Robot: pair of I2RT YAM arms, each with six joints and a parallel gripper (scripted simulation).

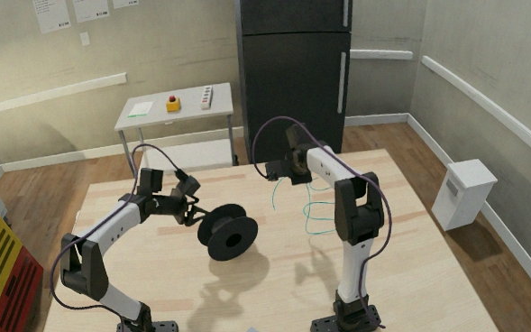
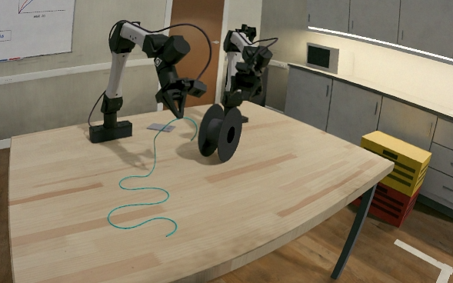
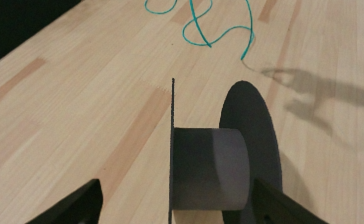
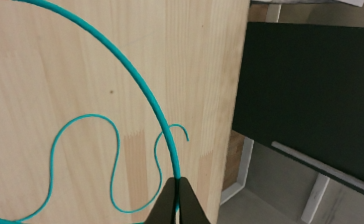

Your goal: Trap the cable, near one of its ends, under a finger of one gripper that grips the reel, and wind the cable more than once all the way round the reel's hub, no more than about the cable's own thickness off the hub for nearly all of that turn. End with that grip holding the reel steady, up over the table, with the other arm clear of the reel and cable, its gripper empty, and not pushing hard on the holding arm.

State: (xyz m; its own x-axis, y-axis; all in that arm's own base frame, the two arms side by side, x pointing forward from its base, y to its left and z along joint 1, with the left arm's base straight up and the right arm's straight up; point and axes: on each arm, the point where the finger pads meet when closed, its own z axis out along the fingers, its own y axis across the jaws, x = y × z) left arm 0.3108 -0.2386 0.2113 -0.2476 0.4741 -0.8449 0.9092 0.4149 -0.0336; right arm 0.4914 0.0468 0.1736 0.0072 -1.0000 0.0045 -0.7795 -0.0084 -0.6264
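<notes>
Right now my left hand is 130 mm above the black reel and 60 mm to the left of it. The rest, counted from my left hand: flat grey plate 370 mm behind, 220 mm below, 140 mm to the right.
</notes>
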